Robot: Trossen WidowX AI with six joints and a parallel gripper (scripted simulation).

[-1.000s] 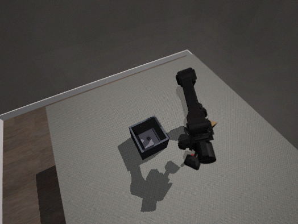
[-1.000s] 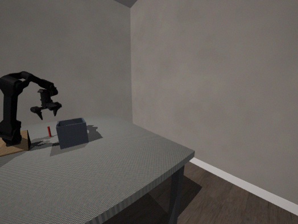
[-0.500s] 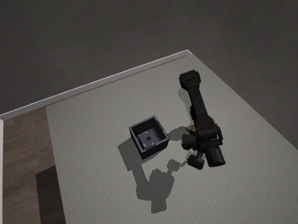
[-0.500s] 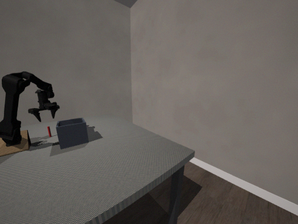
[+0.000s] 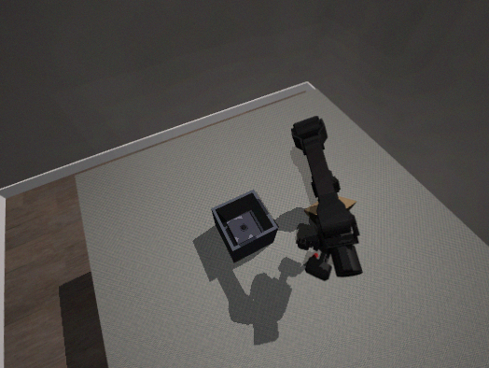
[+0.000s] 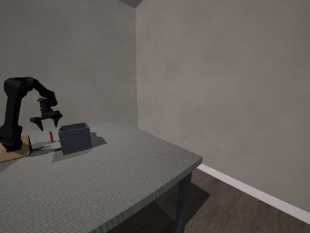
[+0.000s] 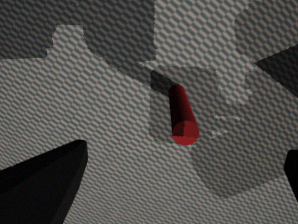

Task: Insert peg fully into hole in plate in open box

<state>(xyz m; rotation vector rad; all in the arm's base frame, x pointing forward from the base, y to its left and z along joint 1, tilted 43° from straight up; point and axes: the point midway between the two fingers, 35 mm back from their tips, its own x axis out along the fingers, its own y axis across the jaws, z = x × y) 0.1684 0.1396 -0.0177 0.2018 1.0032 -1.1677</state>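
Right now my hand is 90 mm above the red peg. The rest, counted from my hand: grey plate (150 mm ahead, 210 mm to the right, 90 mm below).
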